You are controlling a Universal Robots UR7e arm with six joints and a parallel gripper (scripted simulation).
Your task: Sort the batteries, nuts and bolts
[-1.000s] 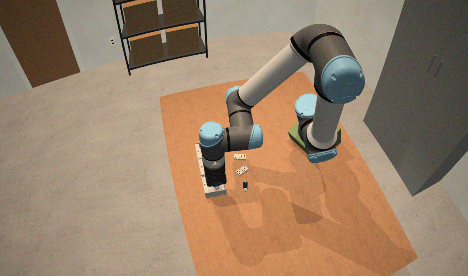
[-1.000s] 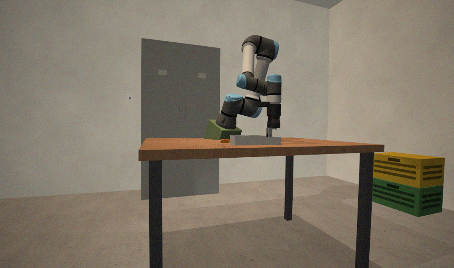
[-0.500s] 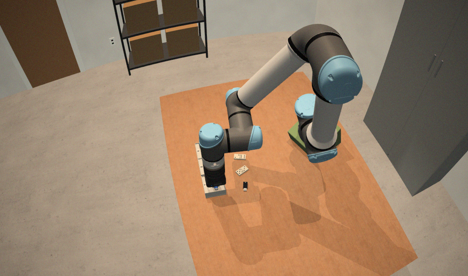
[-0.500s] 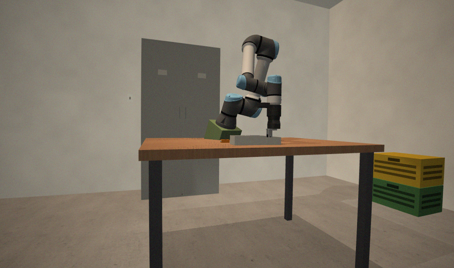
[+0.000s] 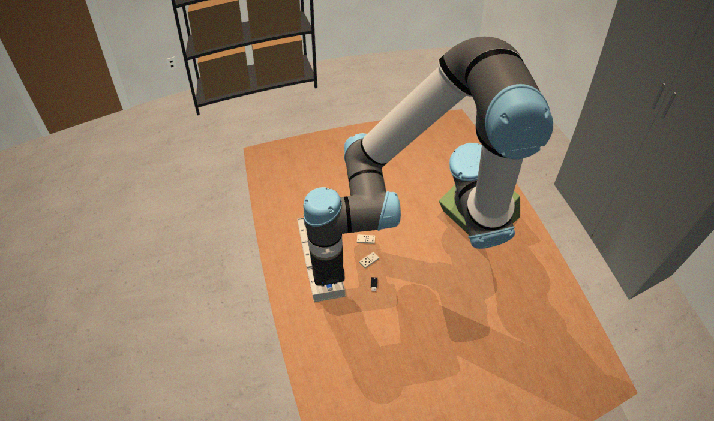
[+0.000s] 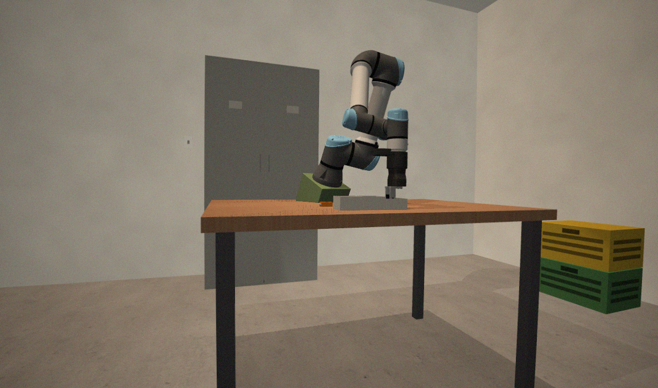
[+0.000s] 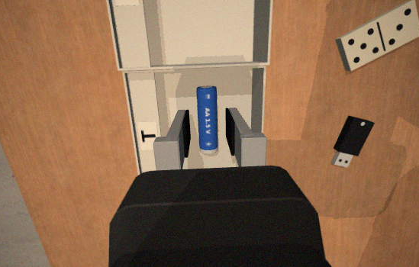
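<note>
My hand is 20 mm above the blue cylindrical battery. Also, from my hand: black USB stick 110 mm behind, 50 mm to the left, 30 mm below; grey bolt 160 mm to the right, 40 mm behind, 20 mm below; grey bin row 80 mm to the right, 10 mm below, 10 mm behind.
</note>
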